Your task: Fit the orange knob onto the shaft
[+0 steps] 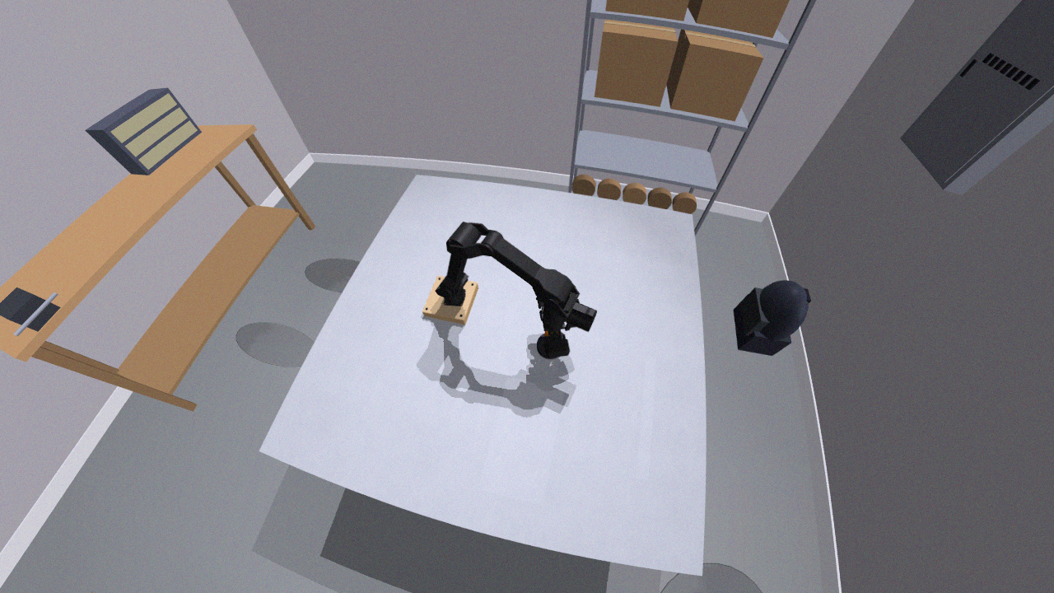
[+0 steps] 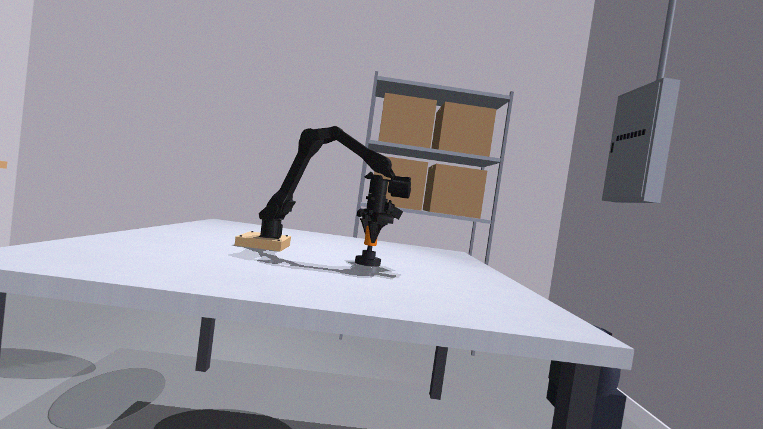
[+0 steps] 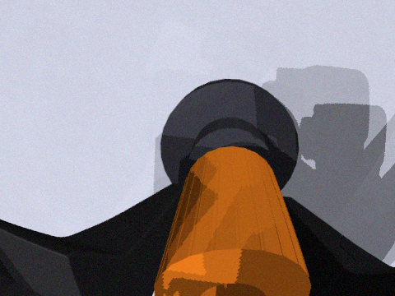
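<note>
Right now my gripper tip is 2 cm below the orange knob. Also, from my gripper tip: dark round pedestal (4 cm below).
</note>
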